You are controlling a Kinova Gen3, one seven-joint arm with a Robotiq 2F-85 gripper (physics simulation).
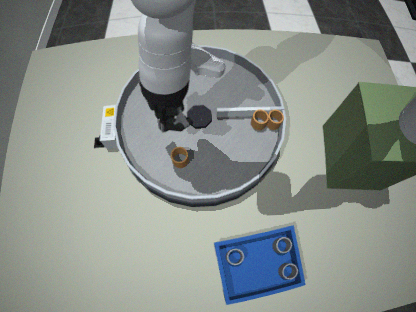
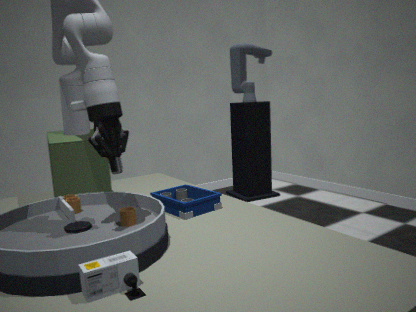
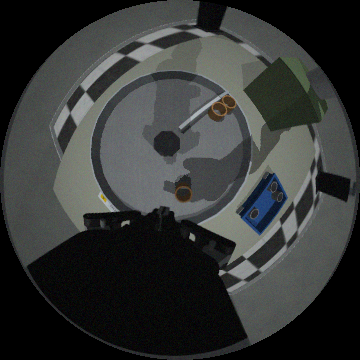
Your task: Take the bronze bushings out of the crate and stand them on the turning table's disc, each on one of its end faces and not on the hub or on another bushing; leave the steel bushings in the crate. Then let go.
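Places are measured from the arm's base along level axes (x right, y ahead, z up), in centimetres.
Pixels of known places: gripper, fingertip midpoint: (image 1: 164,128) (image 2: 117,173) (image 3: 163,212); arm's base at its link origin: (image 2: 77,132).
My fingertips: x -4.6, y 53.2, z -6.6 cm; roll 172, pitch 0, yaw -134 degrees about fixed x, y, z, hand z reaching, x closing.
Ahead of a thing's pixels: the offset from my fingertips to its top centre. "pt": to the spot under its first point.
My gripper (image 1: 164,124) (image 2: 117,166) (image 3: 163,212) is shut and empty, above the turning table's disc @[dz -12.5, dx +9.8, dy -5.5 cm] (image 1: 145,155) (image 3: 125,170). One bronze bushing @[dz -9.5, dx -1.9, dy -2.4 cm] (image 1: 180,164) (image 2: 128,217) (image 3: 183,199) stands upright on the disc, apart from the dark hub @[dz -12.5, dx +9.8, dy -5.5 cm] (image 1: 199,116) (image 2: 78,227) (image 3: 167,143). Two more bronze bushings, a nearer one @[dz -9.5, dx +9.8, dy -20.3 cm] (image 1: 259,127) (image 3: 217,117) and an outer one @[dz -9.5, dx +10.4, dy -24.1 cm] (image 1: 275,127), stand upright side by side near the rim, close to the straight bar @[pt dz -10.9, dx +11.0, dy -15.9 cm] (image 1: 242,112) (image 3: 202,112). The blue crate @[dz -13.6, dx -24.6, dy -23.1 cm] (image 1: 222,275) (image 2: 200,206) holds three steel bushings, one of them at its front right (image 1: 288,277).
A raised wall (image 1: 197,200) (image 2: 45,255) rings the disc. A white box @[pt dz -12.7, dx +4.1, dy +17.4 cm] (image 1: 107,129) (image 2: 109,276) with a small black stand (image 2: 132,287) is beside it. A green block (image 1: 350,145) (image 2: 75,162) stands beyond the table's other side. Another arm on a black pedestal (image 2: 251,150) is in the background.
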